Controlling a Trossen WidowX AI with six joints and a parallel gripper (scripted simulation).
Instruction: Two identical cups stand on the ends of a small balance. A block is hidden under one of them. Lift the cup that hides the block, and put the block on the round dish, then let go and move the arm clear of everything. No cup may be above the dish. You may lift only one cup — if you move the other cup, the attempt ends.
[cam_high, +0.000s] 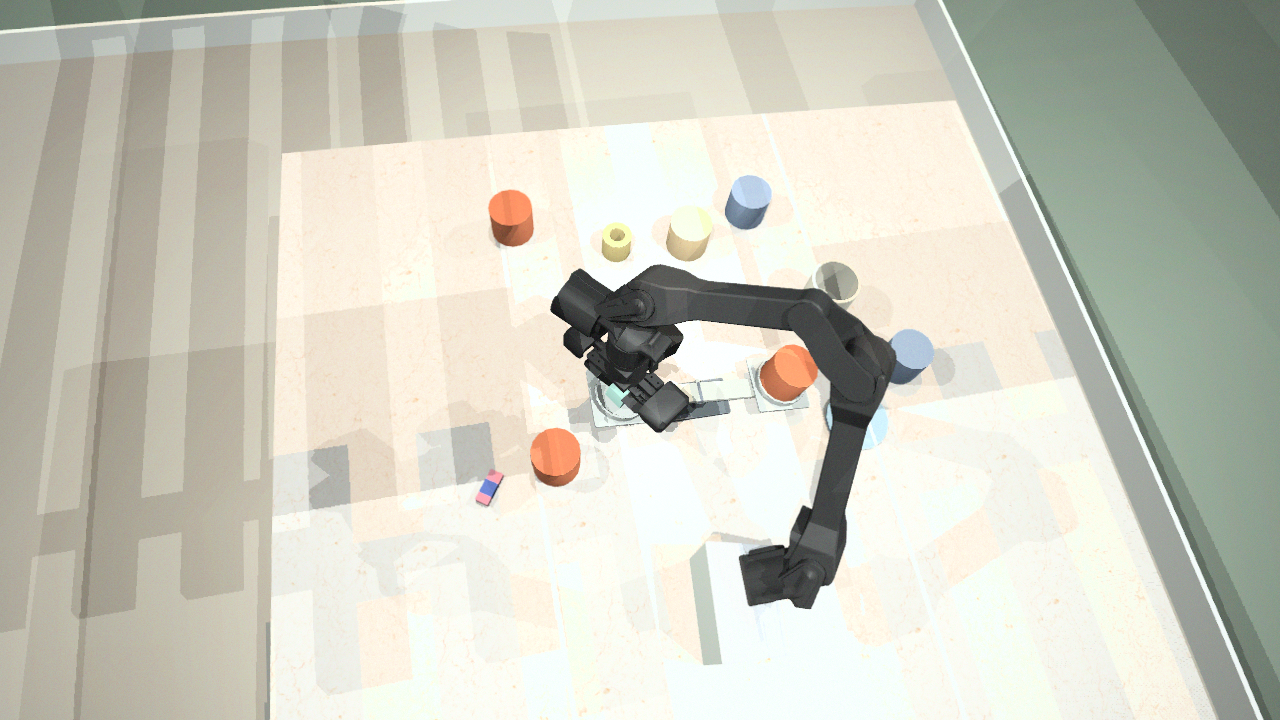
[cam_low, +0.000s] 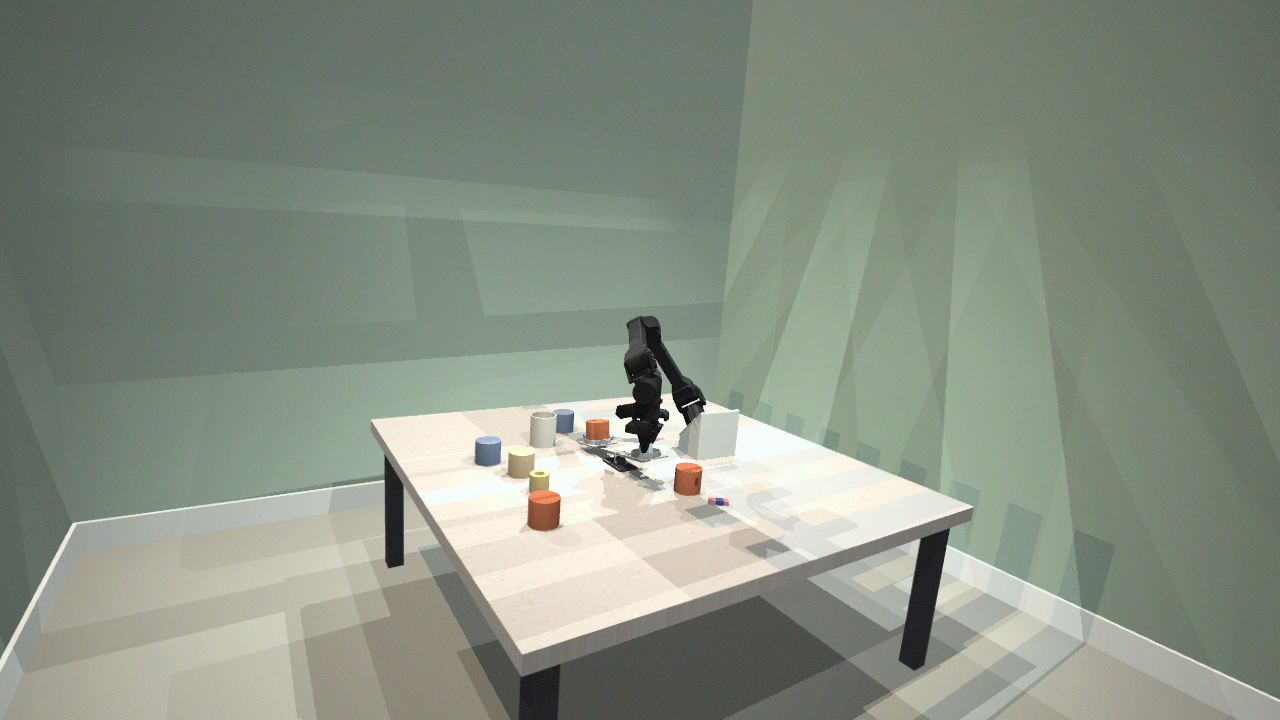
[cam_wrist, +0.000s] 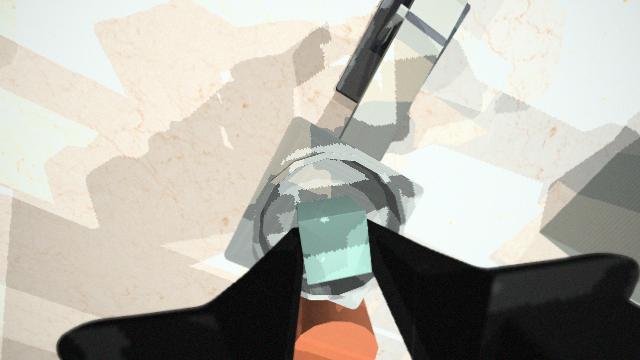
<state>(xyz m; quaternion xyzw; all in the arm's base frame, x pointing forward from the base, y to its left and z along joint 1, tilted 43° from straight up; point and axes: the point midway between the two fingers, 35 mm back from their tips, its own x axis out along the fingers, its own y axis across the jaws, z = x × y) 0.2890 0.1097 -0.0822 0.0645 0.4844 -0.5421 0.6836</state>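
The pale blue round dish lies 38 cm to the right of my gripper tip, 8 cm below it and 7 cm behind it. Round my gripper tip: yellow ring 29 cm ahead, 6 cm below, 4 cm to the right; then blue eraser 21 cm to the left, 9 cm behind, 8 cm below; then small teal block right at my gripper tip.
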